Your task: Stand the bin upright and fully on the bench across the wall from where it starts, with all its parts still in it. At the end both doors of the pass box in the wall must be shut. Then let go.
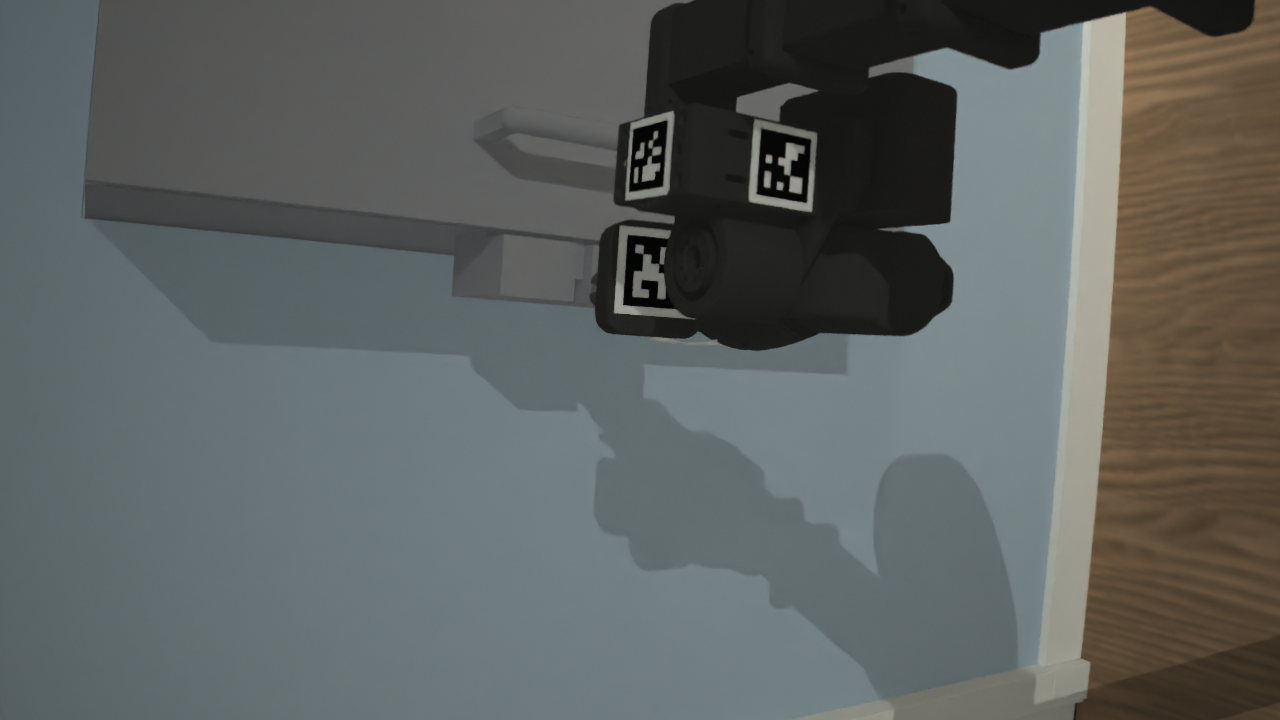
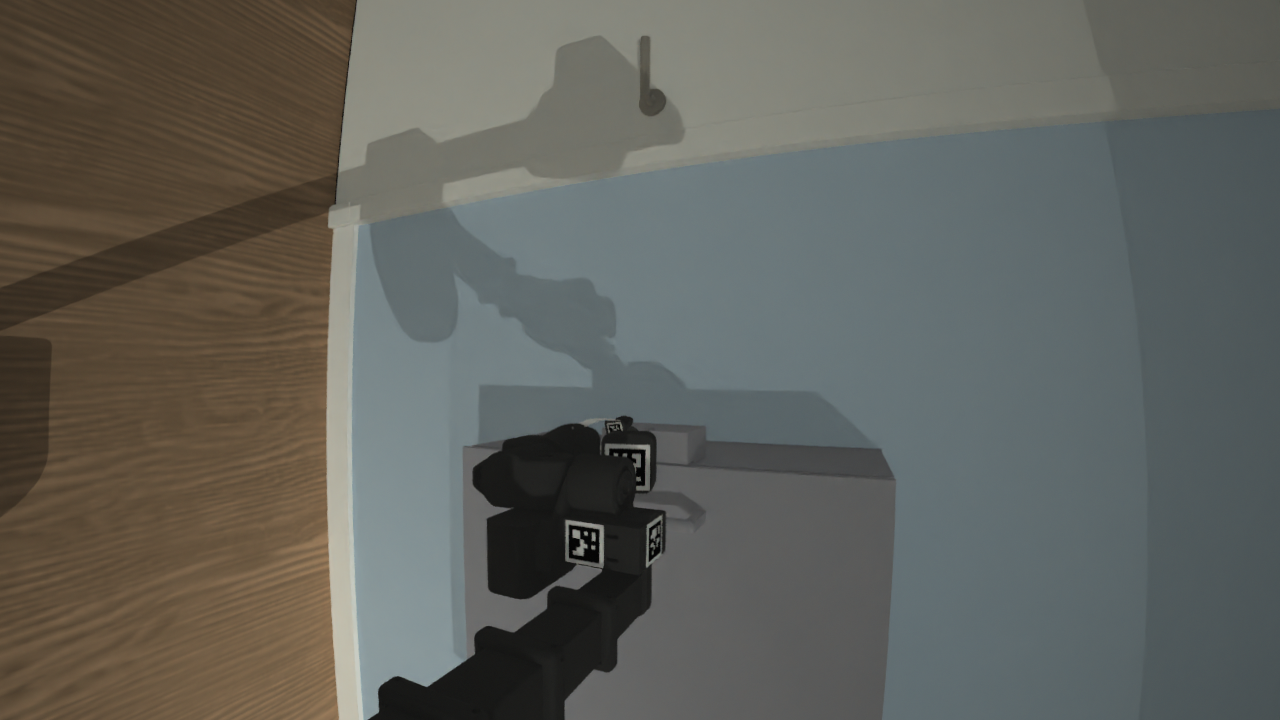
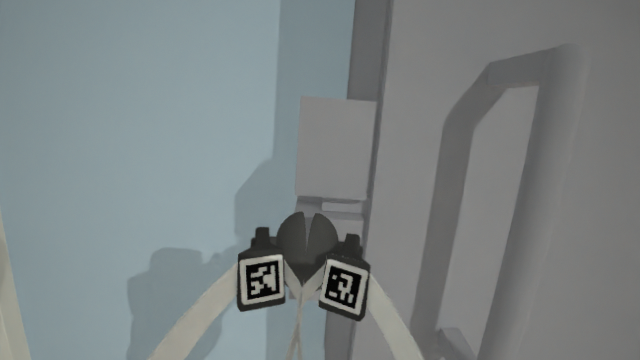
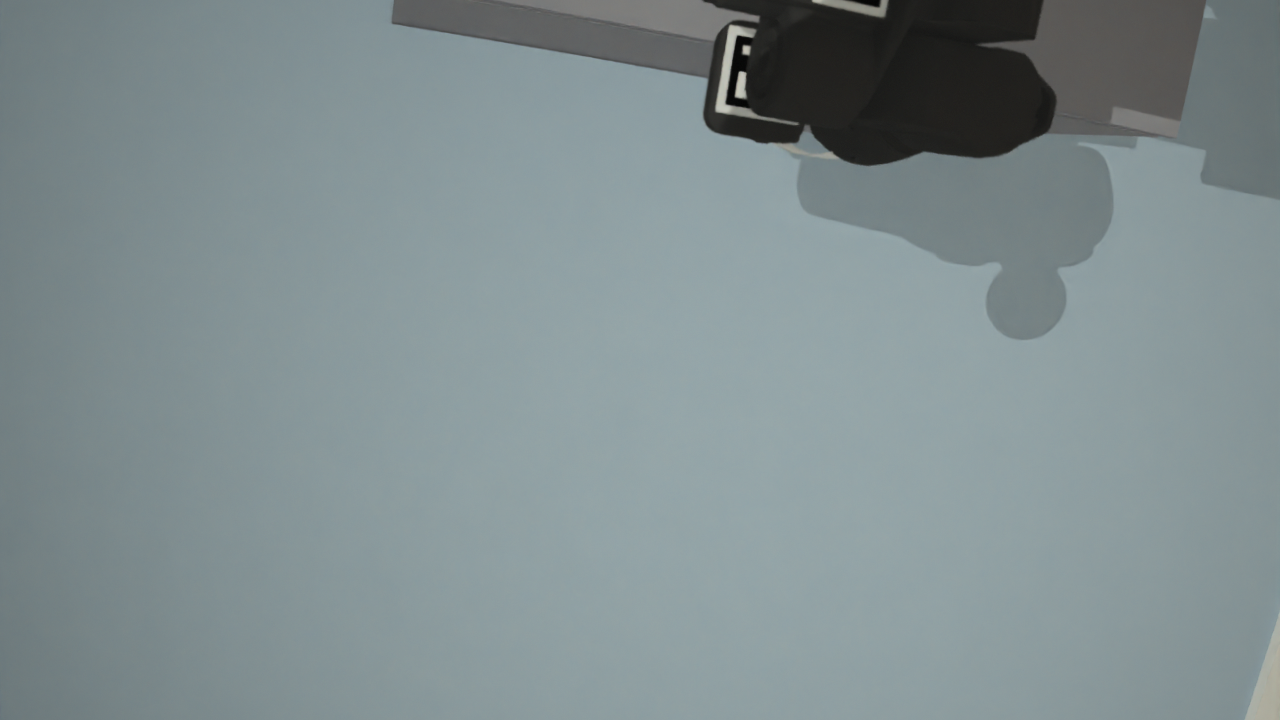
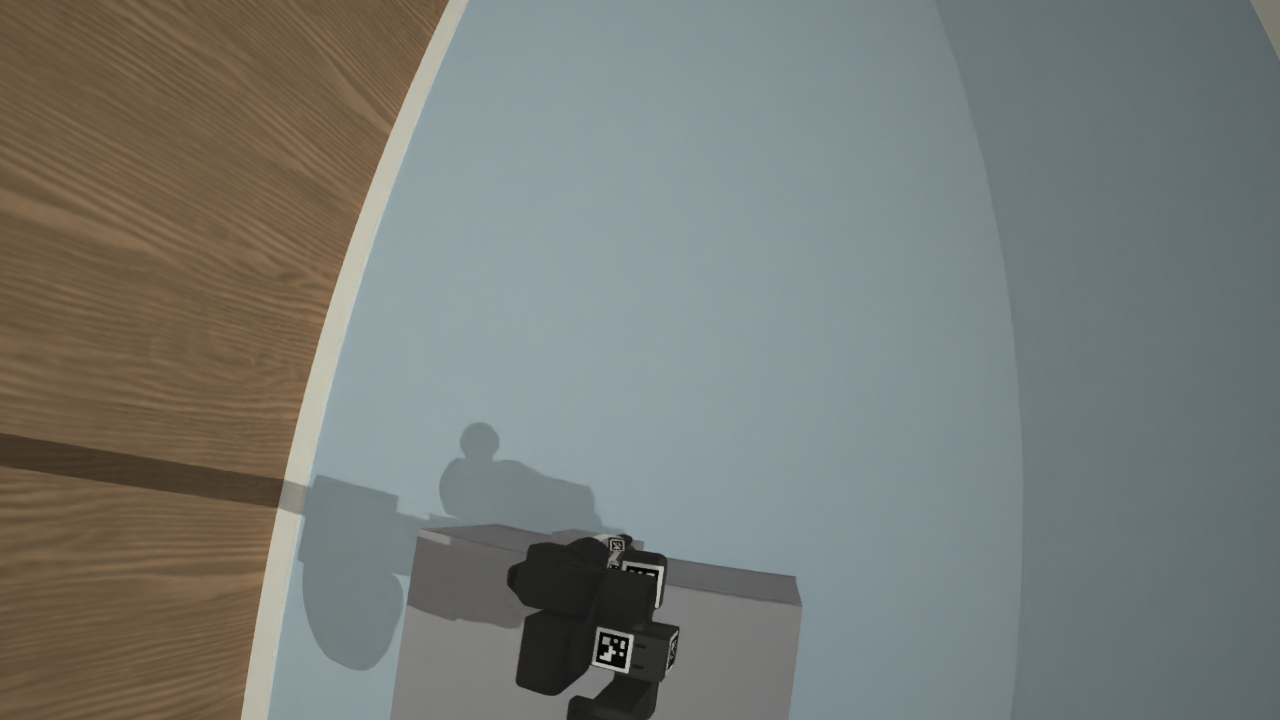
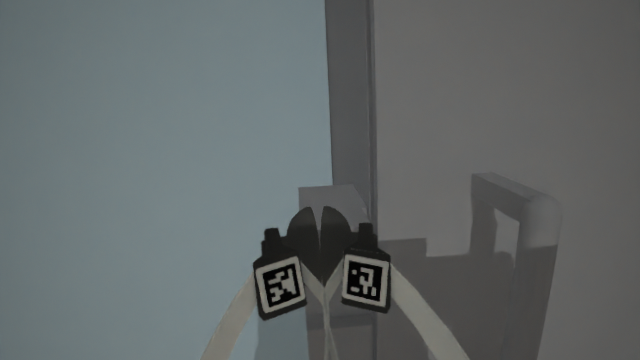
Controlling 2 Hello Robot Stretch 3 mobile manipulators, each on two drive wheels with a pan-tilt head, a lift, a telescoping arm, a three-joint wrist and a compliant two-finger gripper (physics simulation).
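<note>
The r1 gripper [image 3: 306,240] [image 2: 623,420] is shut, its tips in front of the lower part of a grey latch block [image 1: 537,266] [image 3: 335,147]. Beside it, the pass box door [image 1: 313,107] [image 2: 769,582] [image 3: 600,250] with its bar handle [image 1: 563,125] [image 3: 552,150] lies close along its frame. The r2 gripper [image 6: 320,240] [image 5: 625,540] is shut at another latch block [image 6: 325,195], beside the second door [image 6: 450,100] [image 5: 733,653] and its handle [image 6: 537,260]; this door also lies close along its frame. Nothing shows held in either gripper. Bin, parts and bench do not show.
Blue wall [image 1: 358,537] [image 2: 805,268] [image 4: 537,447] [image 5: 716,268] surrounds both grey boxes. White trim [image 1: 1074,358] [image 5: 358,241] borders a wood-grain surface [image 1: 1190,358] [image 5: 179,223]. A lever handle [image 2: 644,71] is on a pale panel. The r1 arm [image 2: 537,653] reaches to its door.
</note>
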